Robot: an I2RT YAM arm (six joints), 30 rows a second.
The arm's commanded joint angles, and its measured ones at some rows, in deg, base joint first. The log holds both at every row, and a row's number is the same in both.
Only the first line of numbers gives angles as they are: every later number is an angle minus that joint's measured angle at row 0.
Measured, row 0: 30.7 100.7 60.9 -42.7 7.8 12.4
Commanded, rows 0 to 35: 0.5 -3.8 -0.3 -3.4 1.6 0.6; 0.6 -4.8 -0.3 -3.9 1.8 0.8; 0.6 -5.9 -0.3 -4.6 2.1 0.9; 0.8 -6.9 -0.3 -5.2 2.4 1.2; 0.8 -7.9 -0.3 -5.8 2.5 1.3; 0.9 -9.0 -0.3 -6.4 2.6 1.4; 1.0 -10.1 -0.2 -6.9 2.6 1.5; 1.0 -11.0 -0.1 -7.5 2.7 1.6; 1.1 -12.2 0.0 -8.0 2.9 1.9; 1.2 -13.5 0.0 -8.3 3.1 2.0; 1.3 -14.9 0.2 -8.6 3.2 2.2; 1.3 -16.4 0.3 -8.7 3.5 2.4; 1.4 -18.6 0.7 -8.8 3.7 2.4; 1.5 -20.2 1.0 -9.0 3.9 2.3; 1.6 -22.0 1.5 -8.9 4.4 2.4; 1.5 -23.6 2.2 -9.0 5.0 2.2; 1.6 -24.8 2.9 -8.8 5.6 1.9; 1.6 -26.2 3.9 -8.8 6.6 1.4; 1.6 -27.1 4.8 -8.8 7.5 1.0; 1.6 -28.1 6.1 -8.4 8.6 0.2; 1.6 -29.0 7.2 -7.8 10.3 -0.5; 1.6 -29.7 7.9 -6.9 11.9 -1.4; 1.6 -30.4 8.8 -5.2 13.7 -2.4; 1.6 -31.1 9.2 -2.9 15.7 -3.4; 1.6 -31.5 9.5 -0.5 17.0 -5.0; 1.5 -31.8 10.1 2.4 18.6 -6.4; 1.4 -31.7 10.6 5.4 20.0 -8.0; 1.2 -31.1 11.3 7.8 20.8 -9.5; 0.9 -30.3 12.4 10.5 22.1 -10.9; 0.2 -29.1 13.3 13.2 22.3 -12.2; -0.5 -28.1 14.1 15.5 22.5 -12.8; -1.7 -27.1 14.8 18.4 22.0 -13.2; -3.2 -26.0 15.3 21.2 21.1 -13.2; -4.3 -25.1 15.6 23.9 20.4 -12.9; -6.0 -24.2 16.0 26.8 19.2 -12.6; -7.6 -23.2 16.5 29.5 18.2 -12.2
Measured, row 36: -4.3 -25.5 15.4 17.8 18.7 -10.8
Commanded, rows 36 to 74: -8.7 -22.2 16.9 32.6 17.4 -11.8; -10.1 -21.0 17.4 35.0 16.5 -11.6; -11.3 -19.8 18.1 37.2 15.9 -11.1; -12.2 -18.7 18.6 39.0 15.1 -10.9; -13.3 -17.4 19.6 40.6 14.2 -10.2; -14.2 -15.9 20.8 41.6 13.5 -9.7; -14.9 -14.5 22.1 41.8 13.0 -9.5; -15.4 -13.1 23.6 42.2 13.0 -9.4; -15.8 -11.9 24.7 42.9 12.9 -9.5; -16.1 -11.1 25.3 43.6 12.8 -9.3; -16.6 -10.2 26.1 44.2 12.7 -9.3; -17.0 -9.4 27.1 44.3 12.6 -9.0; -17.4 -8.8 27.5 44.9 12.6 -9.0; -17.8 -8.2 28.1 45.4 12.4 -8.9; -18.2 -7.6 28.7 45.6 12.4 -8.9; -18.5 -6.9 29.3 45.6 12.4 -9.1; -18.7 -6.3 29.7 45.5 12.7 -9.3; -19.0 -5.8 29.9 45.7 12.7 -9.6; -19.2 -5.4 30.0 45.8 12.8 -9.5; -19.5 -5.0 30.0 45.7 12.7 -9.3; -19.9 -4.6 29.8 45.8 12.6 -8.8; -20.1 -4.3 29.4 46.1 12.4 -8.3; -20.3 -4.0 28.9 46.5 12.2 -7.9; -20.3 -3.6 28.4 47.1 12.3 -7.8; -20.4 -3.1 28.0 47.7 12.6 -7.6; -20.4 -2.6 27.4 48.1 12.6 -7.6; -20.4 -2.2 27.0 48.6 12.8 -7.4; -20.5 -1.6 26.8 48.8 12.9 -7.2; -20.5 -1.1 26.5 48.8 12.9 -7.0; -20.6 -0.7 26.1 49.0 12.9 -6.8; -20.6 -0.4 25.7 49.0 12.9 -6.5; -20.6 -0.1 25.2 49.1 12.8 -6.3; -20.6 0.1 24.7 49.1 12.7 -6.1; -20.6 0.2 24.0 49.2 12.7 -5.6; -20.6 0.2 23.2 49.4 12.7 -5.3; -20.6 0.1 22.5 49.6 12.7 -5.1; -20.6 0.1 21.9 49.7 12.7 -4.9; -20.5 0.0 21.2 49.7 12.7 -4.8; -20.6 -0.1 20.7 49.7 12.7 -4.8
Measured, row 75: -20.4 -0.3 22.6 47.5 12.9 -6.2
